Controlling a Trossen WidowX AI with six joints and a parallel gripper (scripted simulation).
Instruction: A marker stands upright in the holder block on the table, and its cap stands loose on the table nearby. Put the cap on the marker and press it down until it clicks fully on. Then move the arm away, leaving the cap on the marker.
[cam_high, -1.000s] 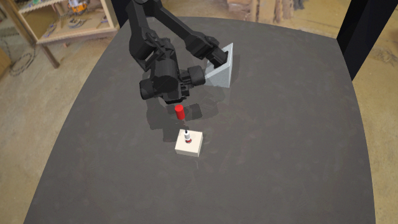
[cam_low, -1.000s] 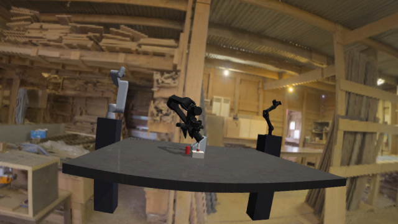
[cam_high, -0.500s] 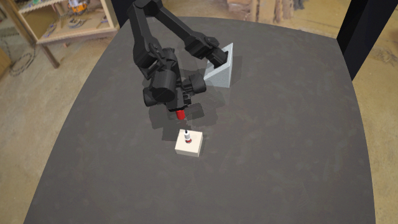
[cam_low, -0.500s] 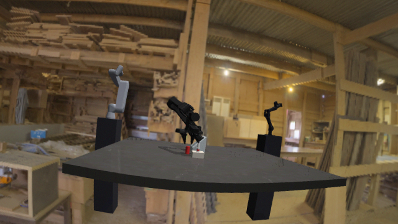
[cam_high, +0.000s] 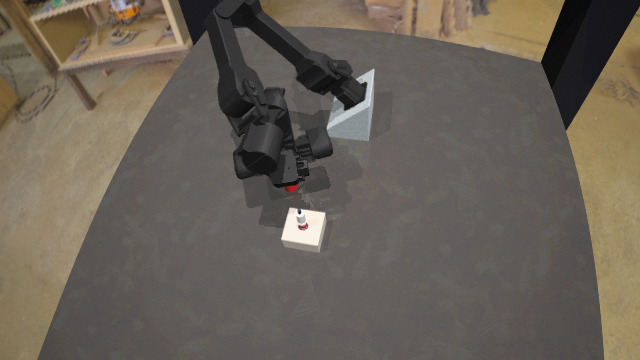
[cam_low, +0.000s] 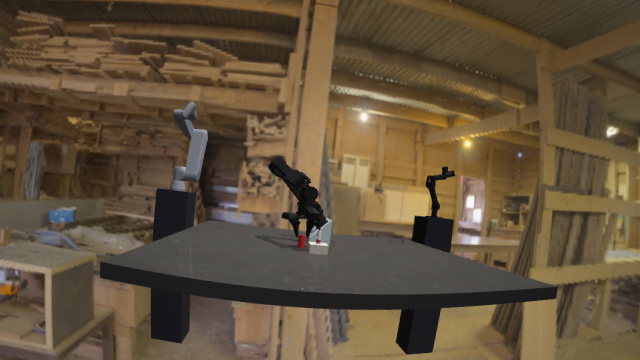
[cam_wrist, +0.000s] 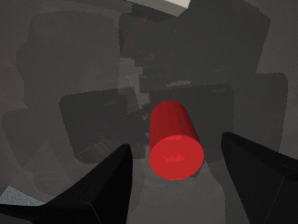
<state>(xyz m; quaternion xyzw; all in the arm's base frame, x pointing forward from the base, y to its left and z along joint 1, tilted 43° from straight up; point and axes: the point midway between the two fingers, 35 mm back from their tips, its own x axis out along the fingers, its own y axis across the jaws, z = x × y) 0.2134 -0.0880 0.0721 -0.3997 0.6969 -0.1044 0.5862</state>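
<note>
Right now the red cap is 2 cm below my gripper tip. Also, from my gripper tip: holder block: 10 cm ahead, 5 cm to the left, 3 cm below.
</note>
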